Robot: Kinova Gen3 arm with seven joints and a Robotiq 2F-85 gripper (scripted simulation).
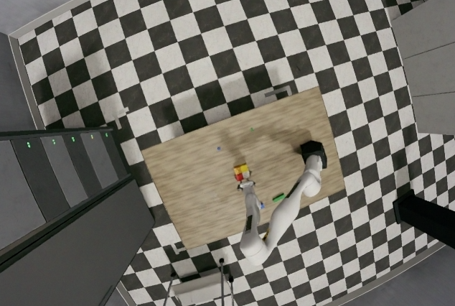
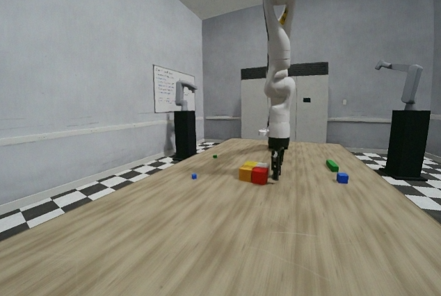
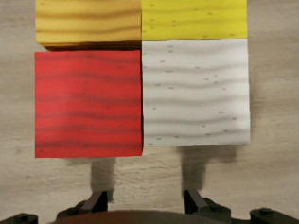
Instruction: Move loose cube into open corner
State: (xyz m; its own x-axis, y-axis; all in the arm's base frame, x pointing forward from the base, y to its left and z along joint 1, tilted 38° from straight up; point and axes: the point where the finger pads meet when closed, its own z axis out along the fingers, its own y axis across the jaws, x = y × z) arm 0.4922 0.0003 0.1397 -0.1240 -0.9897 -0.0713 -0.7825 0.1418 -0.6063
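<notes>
Right now my hand is 60 mm to the left of the red cube, 20 mm short of it and 10 mm above it. Also, from my hand: green block (250 mm to the left, 190 mm behind, 20 mm below).
</notes>
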